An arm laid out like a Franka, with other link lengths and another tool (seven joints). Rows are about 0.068 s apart.
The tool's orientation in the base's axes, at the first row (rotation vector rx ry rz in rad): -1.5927, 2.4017, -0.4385
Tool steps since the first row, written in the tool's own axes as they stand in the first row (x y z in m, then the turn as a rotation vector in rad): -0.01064, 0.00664, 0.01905, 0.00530, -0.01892, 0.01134; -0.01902, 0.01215, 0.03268, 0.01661, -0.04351, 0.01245; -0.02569, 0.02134, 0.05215, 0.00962, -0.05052, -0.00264; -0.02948, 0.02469, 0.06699, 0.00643, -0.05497, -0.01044; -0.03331, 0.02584, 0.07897, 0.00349, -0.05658, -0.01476; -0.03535, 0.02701, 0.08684, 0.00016, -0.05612, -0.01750; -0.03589, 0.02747, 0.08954, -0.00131, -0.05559, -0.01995; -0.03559, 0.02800, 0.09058, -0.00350, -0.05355, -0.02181; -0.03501, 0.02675, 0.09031, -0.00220, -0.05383, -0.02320; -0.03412, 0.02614, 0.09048, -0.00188, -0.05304, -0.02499
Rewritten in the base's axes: 0.00504, 0.00992, -0.01991, 0.01808, -0.01320, -0.00371; 0.00829, 0.01801, -0.03441, 0.03513, -0.03276, 0.00403; 0.00976, 0.02515, -0.05574, 0.03858, -0.02704, 0.02080; 0.01351, 0.02806, -0.07068, 0.04090, -0.02477, 0.02976; 0.01816, 0.03056, -0.08216, 0.04191, -0.02212, 0.03444; 0.02068, 0.03191, -0.08986, 0.04184, -0.01855, 0.03689; 0.02144, 0.03224, -0.09253, 0.04111, -0.01670, 0.03901; 0.02123, 0.03203, -0.09369, 0.03956, -0.01370, 0.04004; 0.02198, 0.03107, -0.09300, 0.03881, -0.01484, 0.04140; 0.02222, 0.03001, -0.09295, 0.03739, -0.01462, 0.04277
